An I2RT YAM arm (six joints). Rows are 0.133 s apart.
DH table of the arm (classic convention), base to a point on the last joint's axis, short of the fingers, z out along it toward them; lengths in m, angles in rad. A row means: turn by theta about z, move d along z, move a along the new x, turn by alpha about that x. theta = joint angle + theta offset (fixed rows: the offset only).
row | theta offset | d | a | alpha
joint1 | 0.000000 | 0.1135 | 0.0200 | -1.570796
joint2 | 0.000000 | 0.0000 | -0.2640 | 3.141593
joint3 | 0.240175 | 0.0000 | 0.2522 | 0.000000
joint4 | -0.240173 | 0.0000 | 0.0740 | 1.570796
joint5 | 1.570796 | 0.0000 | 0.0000 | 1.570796
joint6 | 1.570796 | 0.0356 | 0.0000 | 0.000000
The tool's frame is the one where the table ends.
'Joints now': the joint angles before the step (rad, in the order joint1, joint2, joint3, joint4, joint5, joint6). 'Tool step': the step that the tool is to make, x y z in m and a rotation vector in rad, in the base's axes. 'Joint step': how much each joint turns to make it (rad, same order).
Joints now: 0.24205 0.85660 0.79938 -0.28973 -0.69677 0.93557
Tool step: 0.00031 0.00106 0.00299 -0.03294 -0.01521 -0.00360
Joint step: 0.00842 0.00763 0.02175 -0.03128 0.02368 -0.03776
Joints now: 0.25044 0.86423 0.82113 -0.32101 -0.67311 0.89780
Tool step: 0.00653 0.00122 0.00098 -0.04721 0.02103 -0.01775
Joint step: 0.00269 0.03969 0.03892 -0.05417 0.03435 -0.03737
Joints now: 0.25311 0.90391 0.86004 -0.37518 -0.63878 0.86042
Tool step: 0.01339 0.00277 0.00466 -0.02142 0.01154 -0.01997
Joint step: 0.00036 0.06372 0.05152 -0.00993 0.02592 -0.00955
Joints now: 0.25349 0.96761 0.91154 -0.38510 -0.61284 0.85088
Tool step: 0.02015 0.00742 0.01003 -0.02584 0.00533 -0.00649
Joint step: 0.01261 0.09727 0.09191 -0.01524 0.02749 -0.01563
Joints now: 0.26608 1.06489 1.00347 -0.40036 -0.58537 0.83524
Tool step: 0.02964 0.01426 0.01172 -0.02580 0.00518 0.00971
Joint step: 0.02520 0.13885 0.13237 -0.01449 0.02443 -0.01640
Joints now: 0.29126 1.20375 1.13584 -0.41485 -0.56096 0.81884
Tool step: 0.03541 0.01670 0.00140 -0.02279 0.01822 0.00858
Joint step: 0.02097 0.15488 0.12515 0.00036 0.01869 -0.00992
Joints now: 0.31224 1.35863 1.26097 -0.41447 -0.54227 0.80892
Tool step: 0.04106 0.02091 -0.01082 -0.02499 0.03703 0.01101
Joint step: 0.02213 0.17854 0.12932 0.00345 0.01564 -0.00534
